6 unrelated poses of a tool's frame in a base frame.
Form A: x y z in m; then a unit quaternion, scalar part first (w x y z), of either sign.
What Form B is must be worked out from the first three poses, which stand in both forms.
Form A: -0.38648, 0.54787, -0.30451, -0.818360, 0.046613, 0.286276, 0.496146
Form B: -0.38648, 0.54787, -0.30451, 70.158, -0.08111, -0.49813, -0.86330
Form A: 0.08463, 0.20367, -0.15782, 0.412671, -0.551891, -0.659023, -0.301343
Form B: 0.08463, 0.20367, -0.15782, 131.255, -0.60589, -0.72350, -0.33083
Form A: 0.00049, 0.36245, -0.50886, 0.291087, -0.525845, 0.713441, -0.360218
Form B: 0.00049, 0.36245, -0.50886, 146.154, -0.54965, 0.74573, -0.37652
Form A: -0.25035, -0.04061, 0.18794, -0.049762, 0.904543, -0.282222, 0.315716
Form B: -0.25035, -0.04061, 0.18794, 174.295, -0.90566, 0.28257, -0.31611
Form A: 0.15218, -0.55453, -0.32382, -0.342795, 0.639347, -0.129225, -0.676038
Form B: 0.15218, -0.55453, -0.32382, 139.905, -0.68058, 0.13756, 0.71964
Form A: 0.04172, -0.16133, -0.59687, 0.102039, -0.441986, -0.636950, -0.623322
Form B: 0.04172, -0.16133, -0.59687, 168.287, -0.44431, -0.64029, -0.62659
